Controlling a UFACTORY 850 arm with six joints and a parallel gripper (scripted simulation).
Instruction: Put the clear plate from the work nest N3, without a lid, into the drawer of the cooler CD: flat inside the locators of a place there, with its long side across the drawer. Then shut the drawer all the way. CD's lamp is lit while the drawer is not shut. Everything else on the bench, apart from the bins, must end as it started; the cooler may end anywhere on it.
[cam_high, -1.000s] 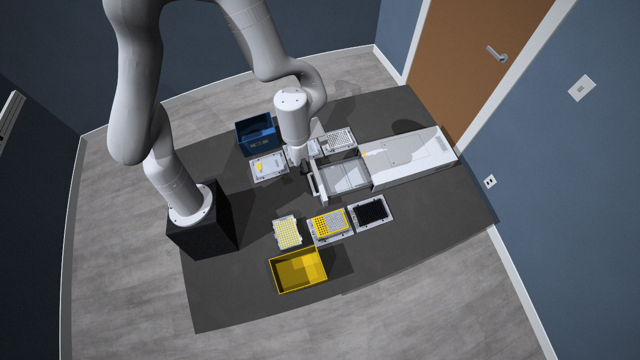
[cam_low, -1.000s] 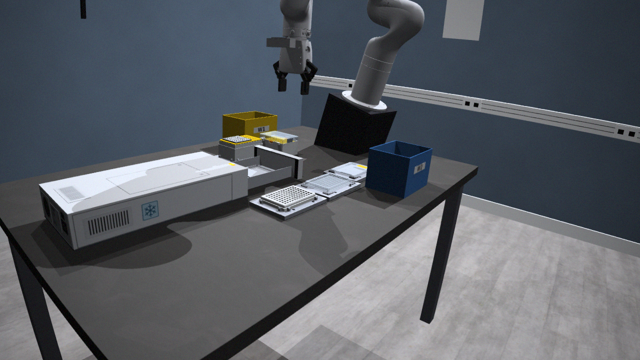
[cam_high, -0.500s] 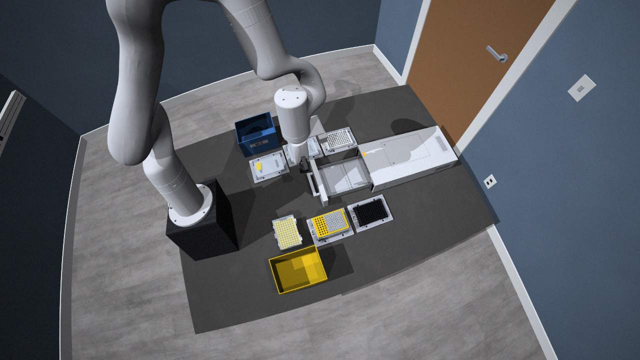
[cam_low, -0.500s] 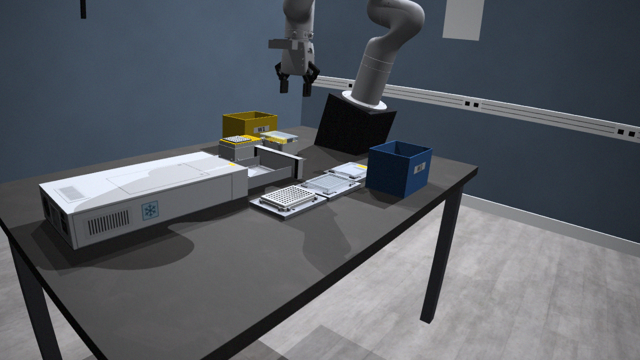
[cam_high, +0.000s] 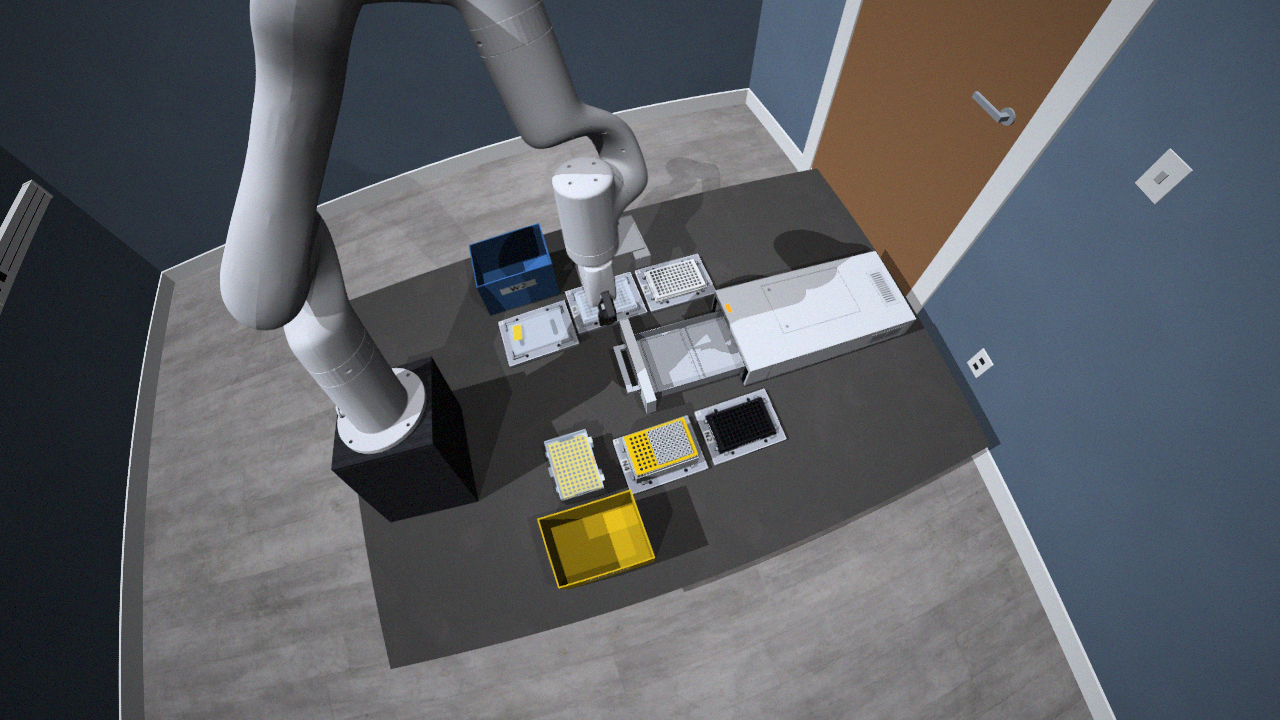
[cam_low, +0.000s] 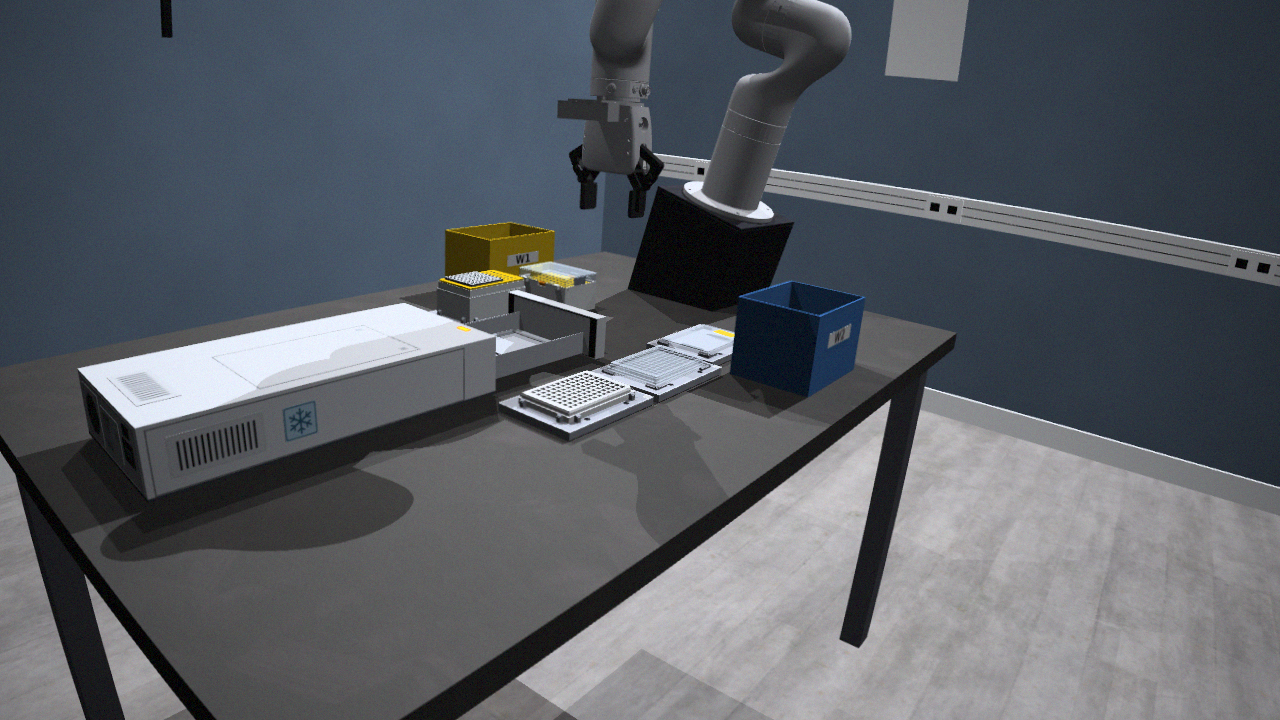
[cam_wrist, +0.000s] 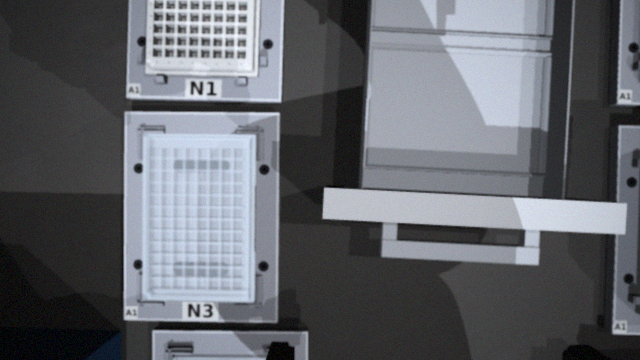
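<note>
The clear plate is 3 cm ahead of my hand, 13 cm to the left of it and 21 cm below it. Also, from my hand: flat lid 14 cm behind, 10 cm to the left, 21 cm below; white well plate 20 cm ahead, 13 cm to the left, 21 cm below; drawer 15 cm ahead, 6 cm to the right, 19 cm below.
</note>
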